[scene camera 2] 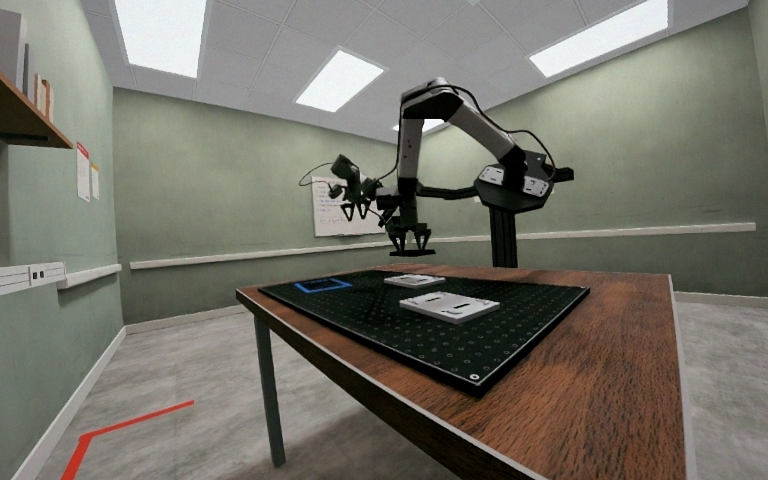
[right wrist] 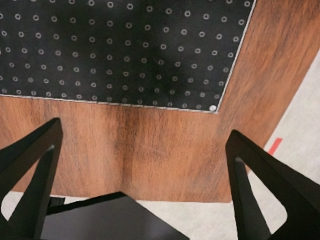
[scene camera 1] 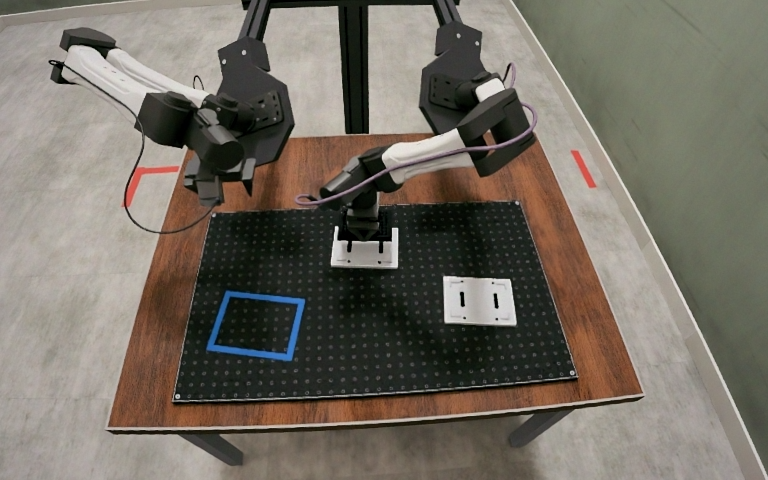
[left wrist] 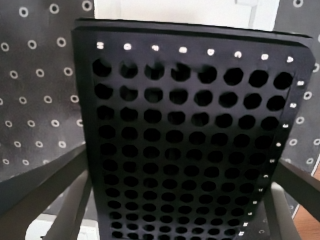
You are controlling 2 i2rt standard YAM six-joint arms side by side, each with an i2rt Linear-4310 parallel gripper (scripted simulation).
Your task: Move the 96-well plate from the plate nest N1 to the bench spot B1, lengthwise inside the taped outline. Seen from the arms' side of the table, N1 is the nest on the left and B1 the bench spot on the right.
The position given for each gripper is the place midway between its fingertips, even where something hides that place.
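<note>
Scene camera 1: right gripper (scene camera 1: 229, 196), black 96-well plate (scene camera 1: 384, 234), white nest (scene camera 1: 362, 253). Scene camera 2: left gripper (scene camera 2: 411, 255). Left wrist view: left gripper (left wrist: 179, 157), black 96-well plate (left wrist: 122, 125). Right wrist view: right gripper (right wrist: 147, 132). Black 96-well plate out of frame in the right wrist view.
</note>
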